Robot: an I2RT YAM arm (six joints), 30 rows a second.
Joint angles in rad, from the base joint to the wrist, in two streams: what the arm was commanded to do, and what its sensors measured. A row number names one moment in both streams.
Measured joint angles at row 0:
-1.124, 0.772, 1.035, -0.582, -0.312, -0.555
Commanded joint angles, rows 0 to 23:
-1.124, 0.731, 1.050, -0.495, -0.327, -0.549
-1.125, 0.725, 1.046, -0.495, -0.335, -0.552
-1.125, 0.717, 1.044, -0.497, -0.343, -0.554
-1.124, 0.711, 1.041, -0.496, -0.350, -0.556
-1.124, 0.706, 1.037, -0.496, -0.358, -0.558
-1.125, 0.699, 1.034, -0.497, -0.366, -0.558
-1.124, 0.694, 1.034, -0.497, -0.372, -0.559
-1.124, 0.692, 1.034, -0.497, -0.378, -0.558
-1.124, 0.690, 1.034, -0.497, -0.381, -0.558
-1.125, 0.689, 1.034, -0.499, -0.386, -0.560
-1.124, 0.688, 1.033, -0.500, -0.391, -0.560
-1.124, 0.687, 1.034, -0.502, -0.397, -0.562
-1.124, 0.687, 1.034, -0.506, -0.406, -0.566
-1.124, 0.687, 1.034, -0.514, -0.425, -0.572
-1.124, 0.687, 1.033, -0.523, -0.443, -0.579
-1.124, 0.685, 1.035, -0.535, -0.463, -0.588
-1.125, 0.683, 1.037, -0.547, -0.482, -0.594
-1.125, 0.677, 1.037, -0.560, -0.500, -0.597
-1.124, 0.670, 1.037, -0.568, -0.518, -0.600
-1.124, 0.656, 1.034, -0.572, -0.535, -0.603
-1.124, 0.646, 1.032, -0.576, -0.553, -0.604
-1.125, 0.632, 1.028, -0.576, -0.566, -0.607
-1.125, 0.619, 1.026, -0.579, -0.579, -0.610
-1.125, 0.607, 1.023, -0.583, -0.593, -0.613
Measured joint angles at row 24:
-1.124, 0.661, 1.024, -0.603, -0.491, -0.586
